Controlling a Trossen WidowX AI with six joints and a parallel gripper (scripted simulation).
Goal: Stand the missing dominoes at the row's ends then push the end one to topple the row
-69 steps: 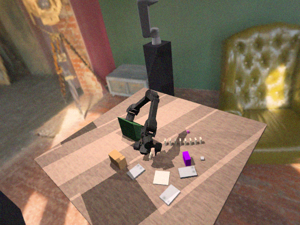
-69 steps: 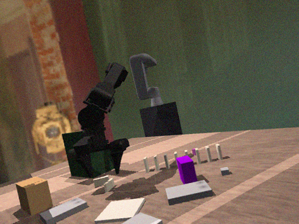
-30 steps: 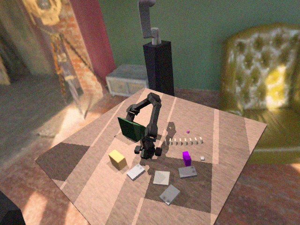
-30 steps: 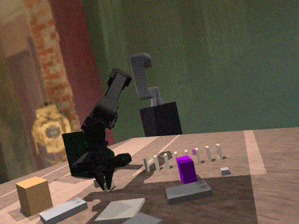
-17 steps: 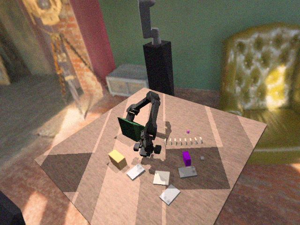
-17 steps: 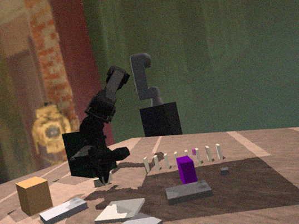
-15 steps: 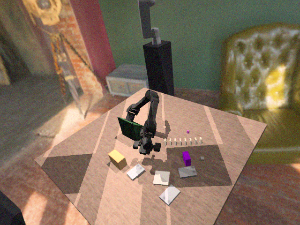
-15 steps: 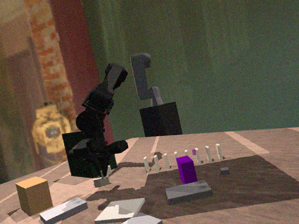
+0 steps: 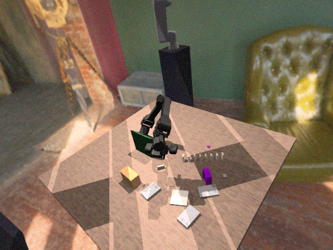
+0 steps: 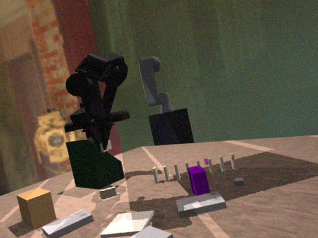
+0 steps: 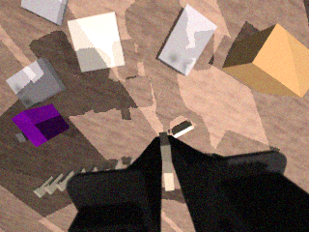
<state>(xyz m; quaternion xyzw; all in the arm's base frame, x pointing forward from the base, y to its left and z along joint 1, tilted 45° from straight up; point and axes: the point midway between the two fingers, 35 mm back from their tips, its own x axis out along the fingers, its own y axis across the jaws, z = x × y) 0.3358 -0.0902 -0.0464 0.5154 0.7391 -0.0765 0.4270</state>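
The white slab lies 170 mm ahead of my gripper tip, 160 mm below it and 60 mm to the right of it. The rest, counted from my gripper tip: purple block (210 mm ahead, 140 mm to the left, 130 mm below); then tan box (170 mm to the right, 150 mm behind, 120 mm below); then small grey cube (280 mm ahead, 230 mm to the left, 150 mm below).
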